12 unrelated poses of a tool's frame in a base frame.
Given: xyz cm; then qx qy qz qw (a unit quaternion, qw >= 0).
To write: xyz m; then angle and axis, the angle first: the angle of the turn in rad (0 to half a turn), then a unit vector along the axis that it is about. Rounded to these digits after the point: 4 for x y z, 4 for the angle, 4 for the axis.
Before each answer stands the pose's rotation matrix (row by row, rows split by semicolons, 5 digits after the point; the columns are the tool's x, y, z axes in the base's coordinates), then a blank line. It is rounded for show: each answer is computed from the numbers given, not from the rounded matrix.
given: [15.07 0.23 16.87 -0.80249 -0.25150 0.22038 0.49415]
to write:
0.77636 0.18585 -0.60227; 0.62146 -0.38512 0.68225; -0.10515 -0.90396 -0.41449

[0.1507 0.0023 0.1687 2.1079 -0.9231 -0.2893 0.2535]
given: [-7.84 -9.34 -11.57 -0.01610 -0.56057 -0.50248 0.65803]
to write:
-0.13346 0.67935 -0.72157; -0.64325 0.49450 0.58455; 0.75393 0.54217 0.37100

[-0.0784 -0.0934 -0.1157 1.7052 -0.0214 -0.7445 -0.6673]
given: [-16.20 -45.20 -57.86 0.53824 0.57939 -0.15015 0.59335]
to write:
0.28353 0.80188 0.52593; 0.44552 0.37551 -0.81272; -0.84919 0.46474 -0.25078

[-0.1620 -0.4520 -0.5786 1.8712 0.6687 0.7198 -0.1865]
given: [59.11 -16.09 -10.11 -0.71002 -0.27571 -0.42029 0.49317]
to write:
0.49468 0.80606 0.32488; -0.02303 -0.36154 0.93207; 0.86877 -0.46856 -0.16028

[0.5911 -0.1609 -0.1011 2.1101 -0.8162 -0.3169 -0.4831]
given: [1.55 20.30 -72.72 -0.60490 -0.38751 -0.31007 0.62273]
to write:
0.50739 0.85499 -0.10751; 0.08263 0.07591 0.99369; 0.85775 -0.51307 -0.03213

[0.0155 0.2030 -0.7272 1.7971 -0.7731 -0.4953 -0.3963]
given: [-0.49 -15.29 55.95 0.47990 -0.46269 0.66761 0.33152]
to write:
-0.31958 -0.88675 0.33399; -0.00144 -0.35202 -0.93599; 0.94756 -0.29960 0.11122

[-0.0049 -0.1529 0.5595 2.4658 0.5087 -0.4904 0.7076]
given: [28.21 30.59 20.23 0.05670 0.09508 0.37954 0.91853]
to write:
0.69382 -0.68645 0.21771; 0.70802 0.70547 -0.03199; -0.13163 0.17633 0.97549

[0.2821 0.3059 0.2023 0.8129 0.1434 0.2405 0.9600]
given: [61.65 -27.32 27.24 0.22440 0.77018 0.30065 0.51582]
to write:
-0.36714 0.03549 0.92949; 0.65582 0.71851 0.23161; -0.65962 0.69461 -0.28707

[0.6165 -0.2732 0.2724 2.0577 0.2619 0.8990 0.3509]
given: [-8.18 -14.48 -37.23 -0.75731 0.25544 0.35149 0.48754]
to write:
0.62241 -0.72962 -0.28330; -0.04416 -0.39412 0.91800; -0.78144 -0.55886 -0.27753

[-0.0818 -0.1448 -0.3723 2.1231 -0.8674 0.2926 0.4026]
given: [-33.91 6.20 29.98 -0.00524 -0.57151 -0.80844 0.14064]
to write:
-0.96039 0.23339 -0.15228; -0.22141 -0.30720 0.92553; 0.16923 0.92258 0.34670

[-0.3391 0.0620 0.2998 2.8594 -0.0053 -0.5772 -0.8166]
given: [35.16 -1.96 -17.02 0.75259 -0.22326 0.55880 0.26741]
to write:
0.27580 -0.63490 0.72169; -0.03719 -0.75729 -0.65201; 0.96050 0.15298 -0.23247

[0.3516 -0.0196 -0.1702 2.6002 0.7810 -0.2317 0.5799]
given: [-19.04 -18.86 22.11 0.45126 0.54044 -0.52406 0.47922]
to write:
-0.13343 0.99004 0.04500; -0.01452 0.04345 -0.99895; -0.99095 -0.13394 0.00858

[-0.1904 -0.1886 0.2211 2.1421 0.5141 0.6157 -0.5971]
